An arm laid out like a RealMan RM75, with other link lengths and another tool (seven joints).
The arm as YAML. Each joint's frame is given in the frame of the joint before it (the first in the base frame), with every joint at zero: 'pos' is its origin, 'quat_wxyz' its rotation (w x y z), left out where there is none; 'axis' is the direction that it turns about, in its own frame. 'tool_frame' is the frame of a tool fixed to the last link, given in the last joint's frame.
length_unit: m
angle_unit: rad
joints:
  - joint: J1
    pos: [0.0, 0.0, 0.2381]
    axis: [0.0, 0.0, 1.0]
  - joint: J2
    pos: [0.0, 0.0, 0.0]
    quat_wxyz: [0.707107, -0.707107, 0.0, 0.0]
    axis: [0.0, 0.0, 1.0]
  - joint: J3
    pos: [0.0, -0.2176, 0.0]
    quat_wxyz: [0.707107, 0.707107, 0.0, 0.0]
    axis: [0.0, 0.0, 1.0]
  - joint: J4
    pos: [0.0, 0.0, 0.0]
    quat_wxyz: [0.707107, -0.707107, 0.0, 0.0]
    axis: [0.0, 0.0, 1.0]
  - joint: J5
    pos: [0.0, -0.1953, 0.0]
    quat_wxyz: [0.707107, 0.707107, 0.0, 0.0]
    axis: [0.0, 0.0, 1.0]
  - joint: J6
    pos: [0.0, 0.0, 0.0]
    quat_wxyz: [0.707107, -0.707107, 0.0, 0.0]
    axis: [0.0, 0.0, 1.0]
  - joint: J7
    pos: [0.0, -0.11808, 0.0]
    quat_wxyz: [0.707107, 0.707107, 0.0, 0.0]
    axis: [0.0, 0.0, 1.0]
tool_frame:
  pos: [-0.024, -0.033, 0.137]
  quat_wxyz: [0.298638, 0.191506, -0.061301, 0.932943]
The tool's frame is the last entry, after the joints.
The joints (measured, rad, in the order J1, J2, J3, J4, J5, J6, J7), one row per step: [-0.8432, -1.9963, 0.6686, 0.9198, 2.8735, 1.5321, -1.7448]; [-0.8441, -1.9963, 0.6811, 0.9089, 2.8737, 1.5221, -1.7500]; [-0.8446, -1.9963, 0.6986, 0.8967, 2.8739, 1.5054, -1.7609]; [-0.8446, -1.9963, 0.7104, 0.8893, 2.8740, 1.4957, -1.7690]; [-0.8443, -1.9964, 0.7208, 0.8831, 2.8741, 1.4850, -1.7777]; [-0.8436, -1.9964, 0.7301, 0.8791, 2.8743, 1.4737, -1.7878]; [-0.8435, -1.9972, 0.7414, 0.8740, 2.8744, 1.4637, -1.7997]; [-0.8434, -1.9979, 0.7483, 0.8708, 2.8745, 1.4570, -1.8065]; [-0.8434, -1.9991, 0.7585, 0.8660, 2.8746, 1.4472, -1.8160]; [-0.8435, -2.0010, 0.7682, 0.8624, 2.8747, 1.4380, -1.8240]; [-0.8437, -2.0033, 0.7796, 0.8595, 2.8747, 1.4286, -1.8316]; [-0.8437, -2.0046, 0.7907, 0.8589, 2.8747, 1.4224, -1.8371]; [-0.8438, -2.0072, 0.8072, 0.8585, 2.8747, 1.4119, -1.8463]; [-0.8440, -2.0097, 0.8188, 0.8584, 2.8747, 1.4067, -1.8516]
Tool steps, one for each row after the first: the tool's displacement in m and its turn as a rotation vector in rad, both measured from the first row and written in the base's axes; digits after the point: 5 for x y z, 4 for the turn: [-0.00102, -0.00005, -0.00222, -0.0047, 0.0066, 0.0013]; [-0.00261, 0.00074, -0.00421, -0.0049, 0.0165, 0.0042]; [-0.00371, 0.00093, -0.00551, -0.0055, 0.0229, 0.0071]; [-0.00485, 0.00148, -0.00638, -0.0031, 0.0287, 0.0104]; [-0.00597, 0.00250, -0.00651, 0.0027, 0.0343, 0.0141]; [-0.00681, 0.00292, -0.00757, 0.0057, 0.0395, 0.0190]; [-0.00733, 0.00326, -0.00827, 0.0076, 0.0428, 0.0214]; [-0.00798, 0.00376, -0.00943, 0.0100, 0.0476, 0.0243]; [-0.00828, 0.00434, -0.01071, 0.0120, 0.0521, 0.0254]; [-0.00832, 0.00507, -0.01209, 0.0132, 0.0578, 0.0248]; [-0.00821, 0.00577, -0.01272, 0.0132, 0.0642, 0.0225]; [-0.00782, 0.00709, -0.01378, 0.0149, 0.0733, 0.0188]; [-0.00730, 0.00752, -0.01508, 0.0132, 0.0791, 0.0158]
